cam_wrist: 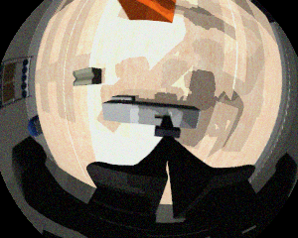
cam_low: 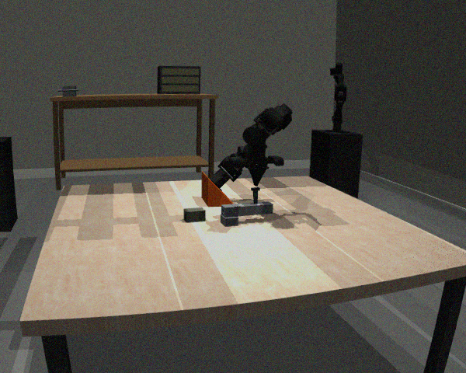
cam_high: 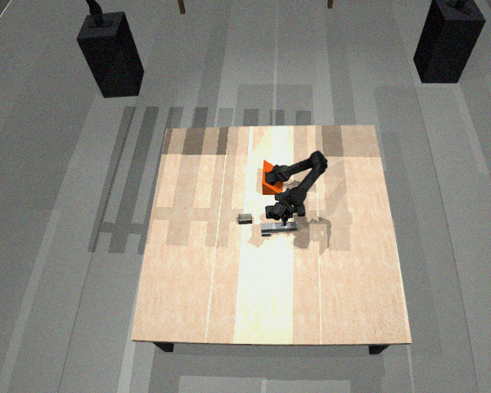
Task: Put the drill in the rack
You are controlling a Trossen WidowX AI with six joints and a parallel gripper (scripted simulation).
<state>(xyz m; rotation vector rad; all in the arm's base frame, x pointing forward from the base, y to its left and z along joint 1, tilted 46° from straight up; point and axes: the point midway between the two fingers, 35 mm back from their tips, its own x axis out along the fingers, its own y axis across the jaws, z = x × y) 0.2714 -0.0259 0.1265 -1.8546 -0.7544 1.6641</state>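
Right now my gripper tip is 40 mm above the black key. Round my gripper tip: dark box: 70 mm behind, 200 mm to the right, 110 mm below; then grey block: 30 mm to the right, 90 mm below.
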